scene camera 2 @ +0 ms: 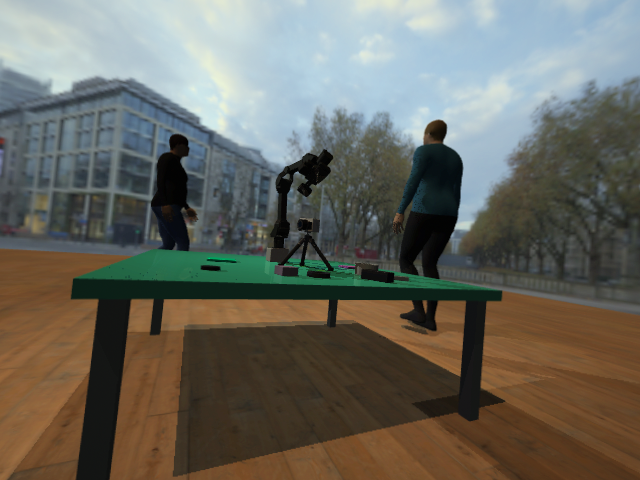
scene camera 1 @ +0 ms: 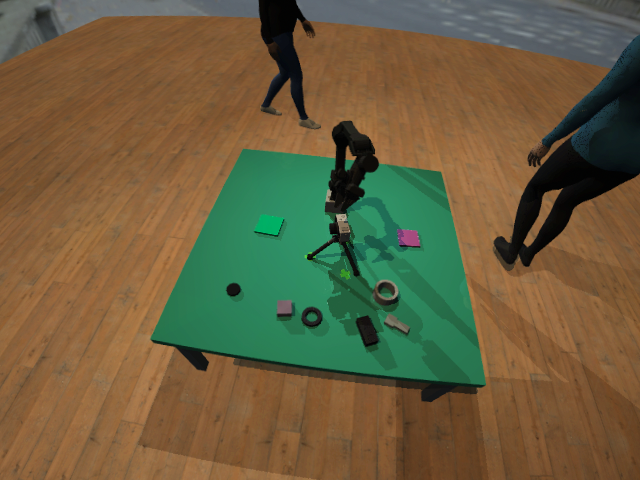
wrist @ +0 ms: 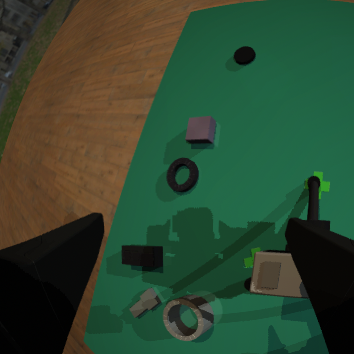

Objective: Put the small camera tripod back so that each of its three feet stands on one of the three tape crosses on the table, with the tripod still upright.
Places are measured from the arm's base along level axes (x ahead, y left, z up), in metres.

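Pixels of known places: gripper, between the fingertips: (scene camera 2: 311,189) (scene camera 1: 338,209) (wrist: 199,226); arm's base, origin of its link: (scene camera 2: 278,248).
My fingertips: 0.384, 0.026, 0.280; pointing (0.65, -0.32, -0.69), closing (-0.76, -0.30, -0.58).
Note:
Ahead of a thing's pixels: the offset from my fingertips to its top centre, as dx, dy, dz. "*": to the spot under its first point.
The small tripod (scene camera 1: 349,258) (scene camera 2: 306,240) (wrist: 313,202) stands upright on the green table with a beige camera @(* -0.020, +0.031, -0.126) (scene camera 1: 343,229) (scene camera 2: 312,225) (wrist: 290,275) on top. In scene camera 1, its left foot is on the edge of one bright green tape cross @(-0.029, -0.100, -0.354) (scene camera 1: 306,255) (wrist: 324,185). Its right foot @(* +0.031, +0.118, -0.336) (scene camera 1: 356,272) (wrist: 247,284) stands on the table beside a second cross @(+0.037, +0.071, -0.354) (scene camera 1: 345,274) (wrist: 252,256), not on it. The third foot and cross cannot be made out clearly. My gripper (scene camera 2: 305,190) (wrist: 199,226) is open and empty, above the tripod. In the wrist view, the right finger hides part of the camera.
On the table are a green tile @(-0.179, -0.337, -0.345) (scene camera 1: 269,225), a magenta tile @(-0.234, +0.364, -0.345) (scene camera 1: 408,238), a black disc @(+0.210, -0.391, -0.345) (scene camera 1: 233,289), a mauve block @(+0.259, -0.155, -0.327) (scene camera 1: 284,308), a black ring @(+0.271, -0.041, -0.340) (scene camera 1: 311,324), a black block @(+0.298, +0.183, -0.320) (scene camera 1: 367,330), a grey piece @(+0.245, +0.305, -0.340) (scene camera 1: 396,324) and a grey ring @(+0.114, +0.249, -0.307) (scene camera 1: 386,301). Two people are beyond the table.

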